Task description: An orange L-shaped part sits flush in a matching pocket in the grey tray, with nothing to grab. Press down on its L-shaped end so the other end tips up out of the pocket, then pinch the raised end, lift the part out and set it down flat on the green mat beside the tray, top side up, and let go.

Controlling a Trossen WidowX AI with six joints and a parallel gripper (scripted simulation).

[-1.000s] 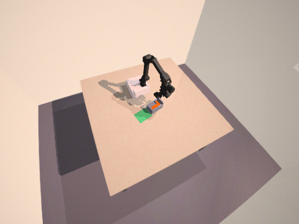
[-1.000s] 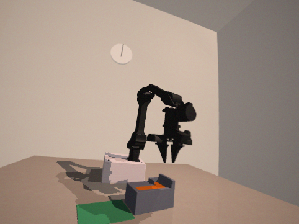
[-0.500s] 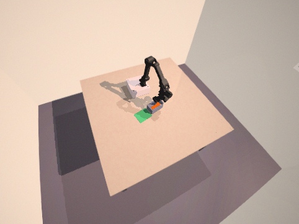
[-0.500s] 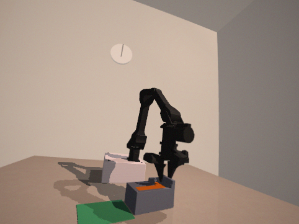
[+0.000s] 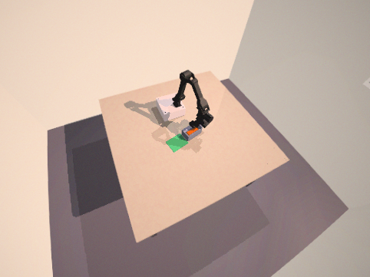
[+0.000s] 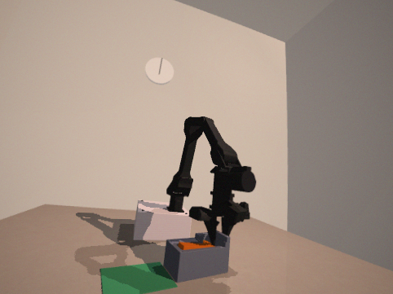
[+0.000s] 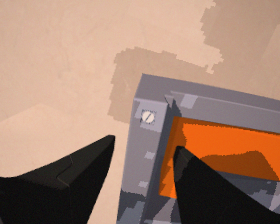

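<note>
Right now the orange L-shaped part is 60 mm to the right of my gripper tip and 10 mm below it. Round my gripper tip: green mat: 220 mm to the right, 70 mm below, 40 mm ahead.
</note>
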